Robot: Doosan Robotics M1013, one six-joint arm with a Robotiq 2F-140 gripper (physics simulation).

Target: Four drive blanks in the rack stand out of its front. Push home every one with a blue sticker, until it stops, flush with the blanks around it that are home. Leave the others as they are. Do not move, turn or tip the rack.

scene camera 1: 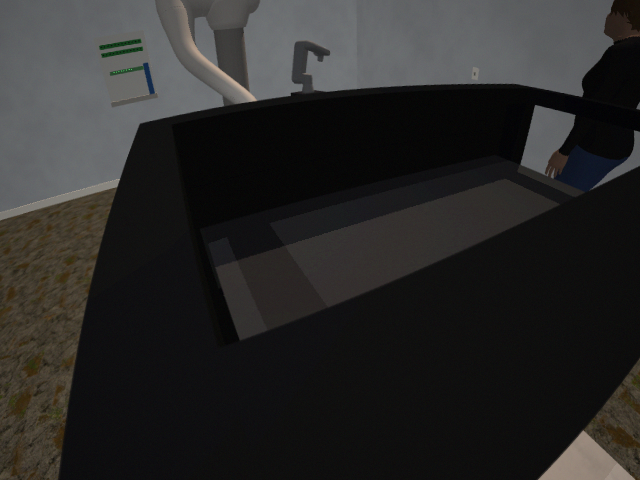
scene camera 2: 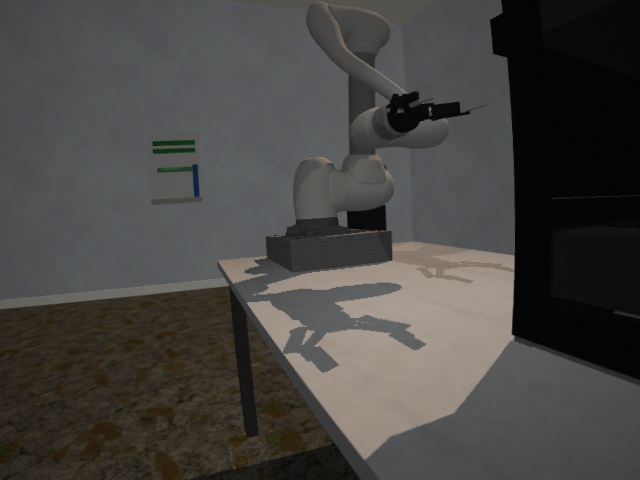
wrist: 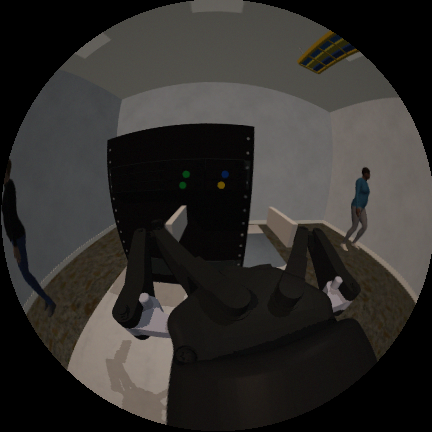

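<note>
The black rack (scene camera 1: 361,392) (scene camera 2: 532,268) (wrist: 150,142) stands upright; its front faces the wrist camera. In the wrist view a blue sticker (wrist: 225,174) is at the upper right of the blanks, with a yellow sticker (wrist: 221,185) just below it. One green sticker (wrist: 186,174) is to their left, with another green sticker (wrist: 182,185) under it. The blanks are black on black, so their edges and how far each stands out cannot be told. My gripper (scene camera 2: 448,98) (wrist: 227,214) is open and empty, in the air in front of the rack, apart from it.
The pale table (scene camera 2: 413,382) carries the arm's grey base block (scene camera 2: 341,251) and the rack. A person in black (scene camera 1: 610,98) (wrist: 15,215) stands at the left of the wrist view, and a person in blue (wrist: 361,192) at its right. A poster (scene camera 1: 126,82) (scene camera 2: 173,186) hangs on the wall.
</note>
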